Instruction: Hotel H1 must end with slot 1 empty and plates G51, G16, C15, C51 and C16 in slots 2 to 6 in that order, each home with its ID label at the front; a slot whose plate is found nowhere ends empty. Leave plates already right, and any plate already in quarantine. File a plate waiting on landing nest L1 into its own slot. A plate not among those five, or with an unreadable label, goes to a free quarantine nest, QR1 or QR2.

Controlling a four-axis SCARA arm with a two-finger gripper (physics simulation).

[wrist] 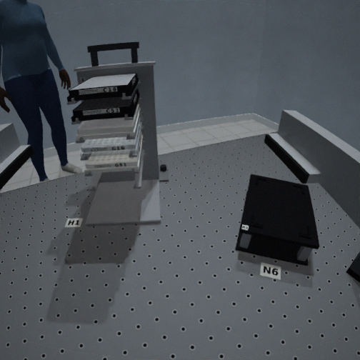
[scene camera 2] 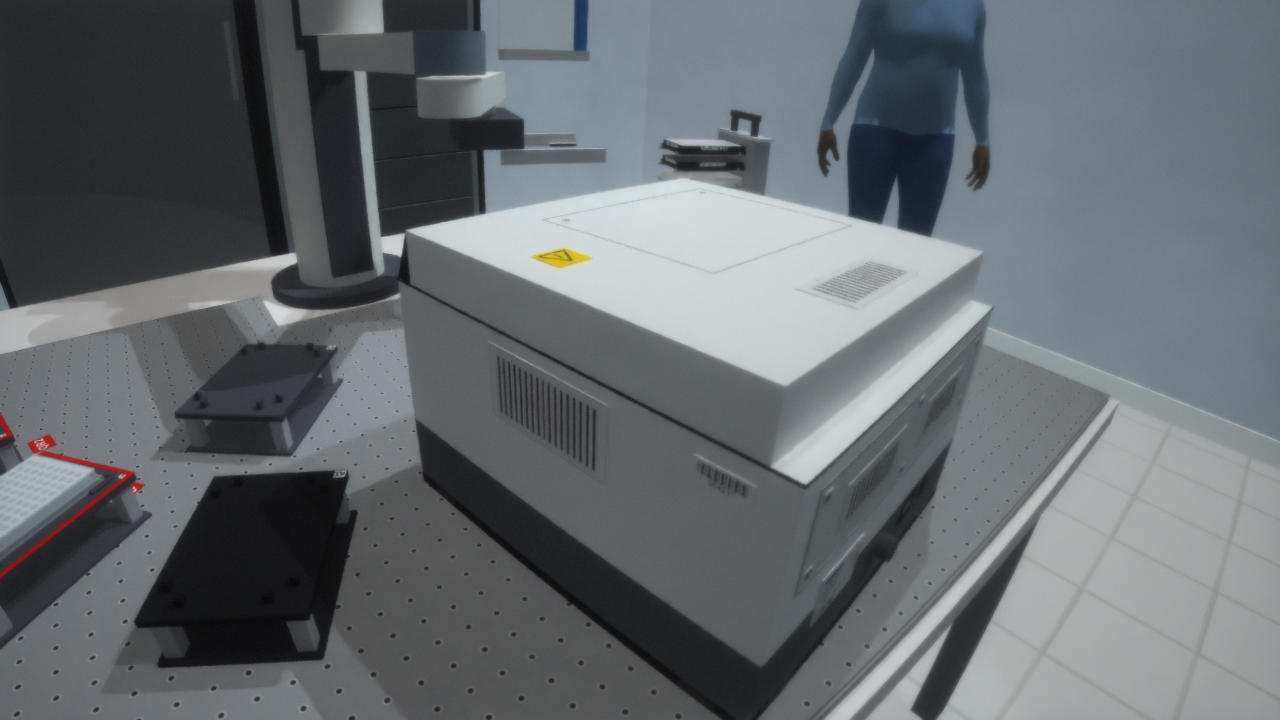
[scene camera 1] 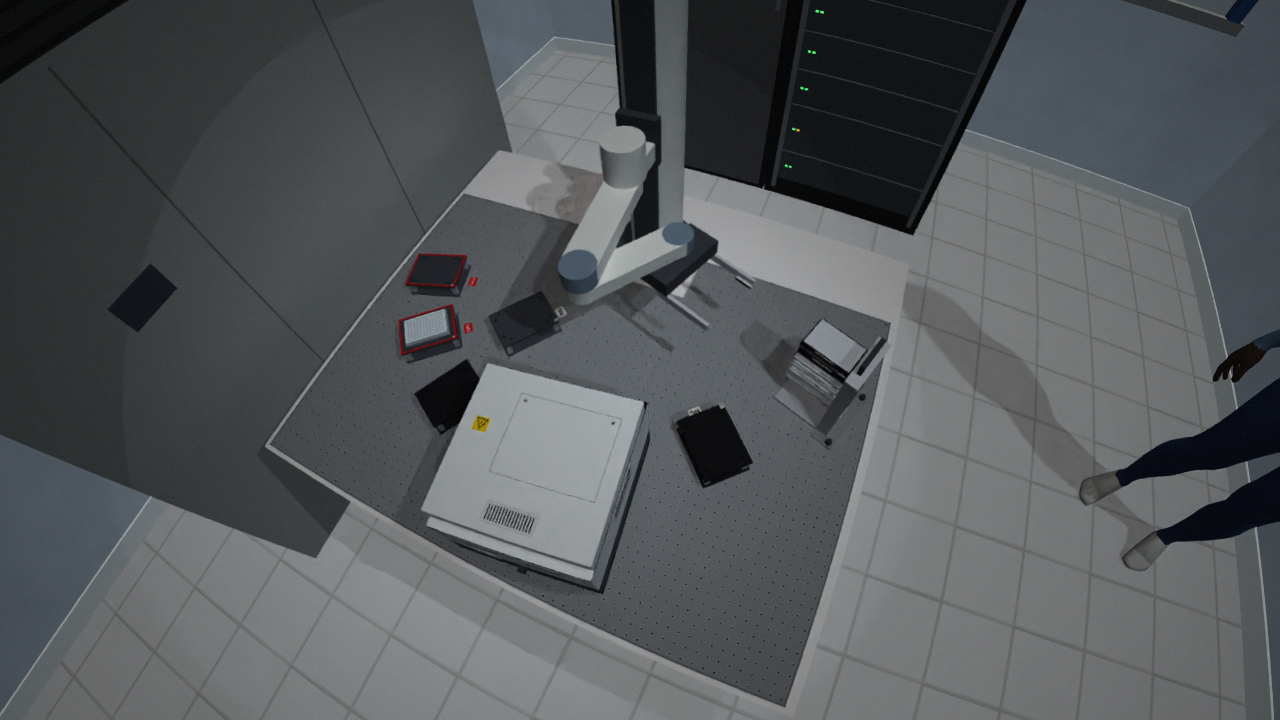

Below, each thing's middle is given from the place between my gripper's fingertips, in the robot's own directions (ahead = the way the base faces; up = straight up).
Labels:
Now: hand 24 cm to the right of the plate C51 (scene camera 2: 683, 163), 4 cm above it and 1 cm short of it. Also, from my hand: plate G16 (wrist: 113, 145) (24 cm to the left, 10 cm below, 1 cm ahead); then nest N6 (scene camera 1: 713, 441) (24 cm ahead, 20 cm below, 6 cm to the left); then hotel H1 (scene camera 2: 757, 156) (32 cm to the left, 12 cm below, 4 cm ahead).

